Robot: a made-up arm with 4 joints.
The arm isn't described. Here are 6 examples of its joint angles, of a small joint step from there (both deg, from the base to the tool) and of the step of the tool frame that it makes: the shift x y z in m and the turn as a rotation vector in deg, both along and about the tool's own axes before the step.
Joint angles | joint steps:
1: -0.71 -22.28 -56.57 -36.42 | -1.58 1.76 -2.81 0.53
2: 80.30 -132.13 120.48 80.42 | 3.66 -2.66 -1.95 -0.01
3: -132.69 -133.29 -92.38 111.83 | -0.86 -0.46 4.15 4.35
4: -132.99 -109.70 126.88 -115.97 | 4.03 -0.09 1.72 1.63
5: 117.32 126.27 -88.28 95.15 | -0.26 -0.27 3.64 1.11
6: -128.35 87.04 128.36 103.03 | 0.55 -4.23 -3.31 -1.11
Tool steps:
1: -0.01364 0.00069 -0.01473 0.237 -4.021 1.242
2: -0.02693 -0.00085 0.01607 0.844 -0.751 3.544
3: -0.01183 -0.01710 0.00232 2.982 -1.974 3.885
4: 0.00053 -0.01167 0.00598 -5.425 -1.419 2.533
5: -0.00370 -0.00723 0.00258 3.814 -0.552 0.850
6: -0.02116 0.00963 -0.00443 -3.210 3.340 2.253
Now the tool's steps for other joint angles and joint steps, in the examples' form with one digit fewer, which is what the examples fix.
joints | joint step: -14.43 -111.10 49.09 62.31 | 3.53 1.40 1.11 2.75
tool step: 0.0151 -0.0243 0.0215 3.97 1.93 0.89
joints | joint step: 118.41 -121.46 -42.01 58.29 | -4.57 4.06 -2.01 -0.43
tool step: -0.0002 0.0311 -0.0011 -5.84 -1.95 3.98
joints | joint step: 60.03 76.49 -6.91 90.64 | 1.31 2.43 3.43 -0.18
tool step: 0.0167 0.0055 0.0052 2.17 2.37 0.32
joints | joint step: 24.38 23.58 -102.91 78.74 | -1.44 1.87 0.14 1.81
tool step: 0.0020 -0.0029 -0.0024 0.57 0.98 3.92
